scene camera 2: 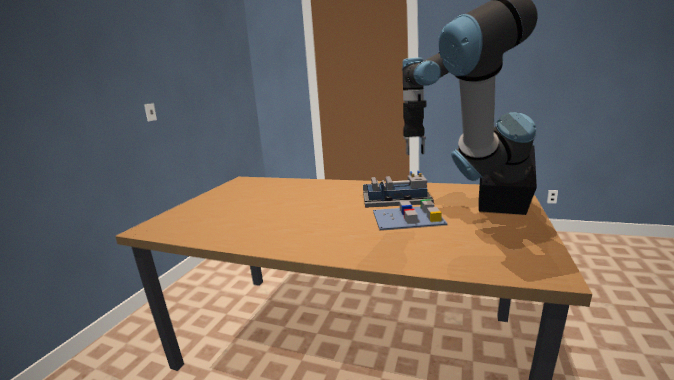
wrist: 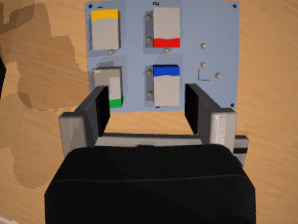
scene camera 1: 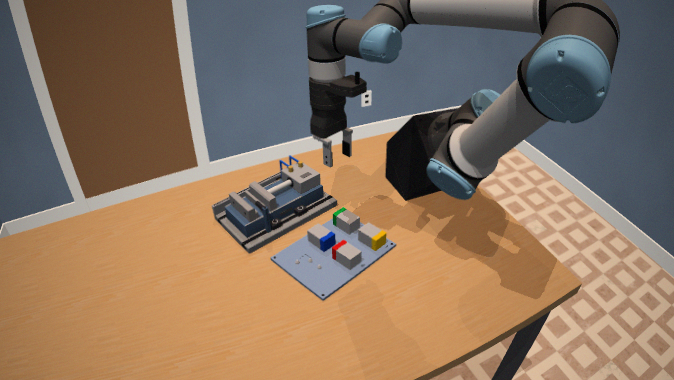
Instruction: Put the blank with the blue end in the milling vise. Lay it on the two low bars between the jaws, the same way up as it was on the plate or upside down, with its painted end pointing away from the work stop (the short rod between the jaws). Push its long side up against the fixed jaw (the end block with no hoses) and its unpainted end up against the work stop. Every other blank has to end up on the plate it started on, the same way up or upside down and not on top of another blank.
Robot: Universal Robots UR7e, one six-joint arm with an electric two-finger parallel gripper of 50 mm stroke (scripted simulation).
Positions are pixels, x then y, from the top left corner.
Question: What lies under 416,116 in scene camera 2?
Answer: My gripper.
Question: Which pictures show my gripper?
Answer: Scene camera 2, the wrist view and scene camera 1: all of them.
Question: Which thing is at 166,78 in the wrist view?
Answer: A blue-ended grey blank.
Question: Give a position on a green-ended blank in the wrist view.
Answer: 112,76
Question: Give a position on a yellow-ended blank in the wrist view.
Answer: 106,34
